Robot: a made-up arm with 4 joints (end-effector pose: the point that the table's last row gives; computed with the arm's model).
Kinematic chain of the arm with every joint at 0, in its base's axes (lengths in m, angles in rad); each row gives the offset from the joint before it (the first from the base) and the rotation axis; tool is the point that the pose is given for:
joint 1: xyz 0 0 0.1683 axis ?
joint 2: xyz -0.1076 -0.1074 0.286 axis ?
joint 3: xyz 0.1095 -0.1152 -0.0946 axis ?
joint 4: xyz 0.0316 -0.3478 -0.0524 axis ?
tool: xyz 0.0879 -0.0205 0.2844
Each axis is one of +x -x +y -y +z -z.
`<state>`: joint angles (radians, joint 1 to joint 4).
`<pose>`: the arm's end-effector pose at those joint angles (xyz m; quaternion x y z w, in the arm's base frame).
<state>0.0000 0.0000 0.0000 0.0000</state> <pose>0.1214 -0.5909 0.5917 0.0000 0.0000 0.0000 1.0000</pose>
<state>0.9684 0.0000 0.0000 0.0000</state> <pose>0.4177 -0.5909 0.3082 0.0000 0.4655 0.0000 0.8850</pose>
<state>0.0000 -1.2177 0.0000 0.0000</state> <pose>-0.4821 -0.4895 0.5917 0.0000 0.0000 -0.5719 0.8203</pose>
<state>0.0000 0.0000 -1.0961 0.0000</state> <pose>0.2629 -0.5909 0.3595 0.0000 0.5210 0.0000 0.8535</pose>
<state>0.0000 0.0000 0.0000 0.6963</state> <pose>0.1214 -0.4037 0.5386 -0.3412 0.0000 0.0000 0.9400</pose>
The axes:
joint 1: +y
joint 2: +z
joint 3: -y
joint 4: -x

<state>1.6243 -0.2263 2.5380 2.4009</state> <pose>0.4640 -0.3910 0.1602 -0.8669 -0.2101 -0.3886 0.2309</pose>
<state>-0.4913 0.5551 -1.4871 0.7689</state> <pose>0.2082 -0.1951 0.3775 -0.5291 0.3693 0.3118 0.6974</pose>
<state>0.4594 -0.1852 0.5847 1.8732</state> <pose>0.1850 -0.3401 0.2546 -0.8278 0.0276 -0.0977 0.5517</pose>
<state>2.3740 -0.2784 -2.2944 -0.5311</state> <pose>0.0722 -0.7540 0.2643 0.1850 -0.6540 0.3216 0.6592</pose>
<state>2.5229 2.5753 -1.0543 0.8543</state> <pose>0.2722 0.2740 0.1639 0.6106 -0.0470 0.7617 0.2116</pose>
